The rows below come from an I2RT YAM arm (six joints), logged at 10 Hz.
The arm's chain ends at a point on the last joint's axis. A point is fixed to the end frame.
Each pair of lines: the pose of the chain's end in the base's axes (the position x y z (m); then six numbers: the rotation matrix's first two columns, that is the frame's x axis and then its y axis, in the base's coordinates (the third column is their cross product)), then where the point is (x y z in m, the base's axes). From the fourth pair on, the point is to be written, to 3 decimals.
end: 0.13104 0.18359 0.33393 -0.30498 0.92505 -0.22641 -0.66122 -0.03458 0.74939
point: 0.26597 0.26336 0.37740
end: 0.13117 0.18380 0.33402 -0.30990 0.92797 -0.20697 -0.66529 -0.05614 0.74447
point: 0.26530 0.26344 0.38010
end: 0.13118 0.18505 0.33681 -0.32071 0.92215 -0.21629 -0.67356 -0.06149 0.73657
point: 0.26357 0.26690 0.38406
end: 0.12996 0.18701 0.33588 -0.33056 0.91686 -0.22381 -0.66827 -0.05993 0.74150
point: 0.262 0.271 0.381
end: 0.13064 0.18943 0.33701 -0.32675 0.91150 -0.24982 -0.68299 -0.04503 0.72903
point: 0.262 0.274 0.383
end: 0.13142 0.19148 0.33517 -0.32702 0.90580 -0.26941 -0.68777 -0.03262 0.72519
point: 0.262 0.277 0.381
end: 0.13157 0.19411 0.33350 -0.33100 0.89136 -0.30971 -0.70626 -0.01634 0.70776
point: 0.260 0.283 0.379
